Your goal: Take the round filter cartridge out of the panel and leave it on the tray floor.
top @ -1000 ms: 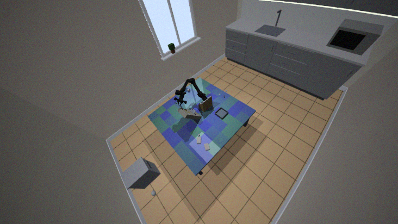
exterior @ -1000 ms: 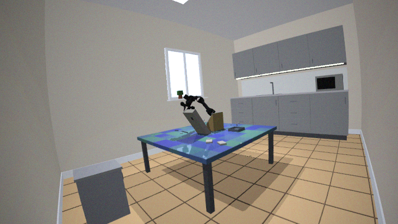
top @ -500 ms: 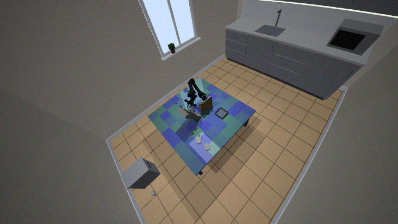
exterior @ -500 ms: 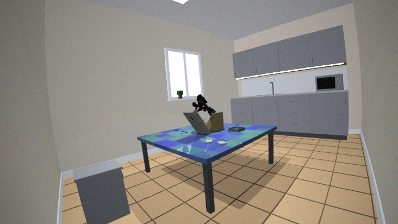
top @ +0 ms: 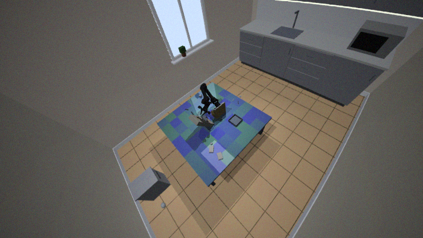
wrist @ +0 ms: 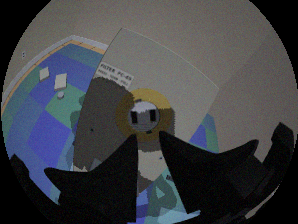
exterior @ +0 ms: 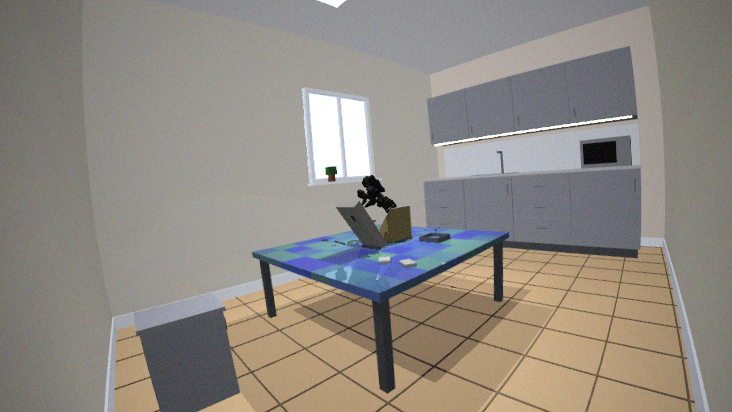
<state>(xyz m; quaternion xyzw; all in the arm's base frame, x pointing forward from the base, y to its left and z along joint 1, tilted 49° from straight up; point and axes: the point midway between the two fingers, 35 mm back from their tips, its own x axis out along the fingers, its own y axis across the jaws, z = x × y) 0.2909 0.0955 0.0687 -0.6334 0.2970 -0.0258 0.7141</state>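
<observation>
My gripper tip is now 6 cm short of the pale round cartridge and 4 cm above it. Round my gripper tip: light grey service panel 12 cm below, 1 cm ahead; dark grey square tray 38 cm behind, 27 cm to the left, 26 cm below.
</observation>
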